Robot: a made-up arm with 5 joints. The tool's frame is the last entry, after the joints.
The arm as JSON. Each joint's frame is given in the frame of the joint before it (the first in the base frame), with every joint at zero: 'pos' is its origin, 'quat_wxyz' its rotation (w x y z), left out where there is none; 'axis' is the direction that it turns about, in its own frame. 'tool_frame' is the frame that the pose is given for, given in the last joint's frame.
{
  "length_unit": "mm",
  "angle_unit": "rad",
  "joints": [
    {
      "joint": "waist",
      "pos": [
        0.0,
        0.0,
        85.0
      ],
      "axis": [
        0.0,
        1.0,
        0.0
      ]
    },
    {
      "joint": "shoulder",
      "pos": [
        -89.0,
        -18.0,
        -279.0
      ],
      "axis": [
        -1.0,
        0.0,
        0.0
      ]
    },
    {
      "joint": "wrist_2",
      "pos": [
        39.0,
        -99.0,
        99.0
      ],
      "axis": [
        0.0,
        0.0,
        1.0
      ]
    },
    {
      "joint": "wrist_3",
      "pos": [
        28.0,
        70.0,
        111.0
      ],
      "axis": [
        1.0,
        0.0,
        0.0
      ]
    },
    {
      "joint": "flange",
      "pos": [
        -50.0,
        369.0,
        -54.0
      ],
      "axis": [
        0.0,
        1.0,
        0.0
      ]
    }
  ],
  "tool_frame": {
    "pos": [
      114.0,
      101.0,
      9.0
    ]
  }
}
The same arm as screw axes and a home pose.
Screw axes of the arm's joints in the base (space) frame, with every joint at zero. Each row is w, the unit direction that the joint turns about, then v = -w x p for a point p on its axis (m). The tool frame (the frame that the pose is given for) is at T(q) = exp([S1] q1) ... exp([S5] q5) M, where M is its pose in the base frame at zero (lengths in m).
S1: w 0 1 0 v -0.0850 0.0000 0.0000
S2: w -1 0 0 v 0.0000 0.1940 -0.0180
S3: w 0 0 1 v -0.1170 0.0500 0.0000
S4: w 1 0 0 v 0.0000 0.0160 0.0470
S5: w 0 1 0 v 0.0380 0.0000 -0.0720
M =
1 0 0 0.0420
0 1 0 0.4230
0 0 1 -0.0290
0 0 0 1

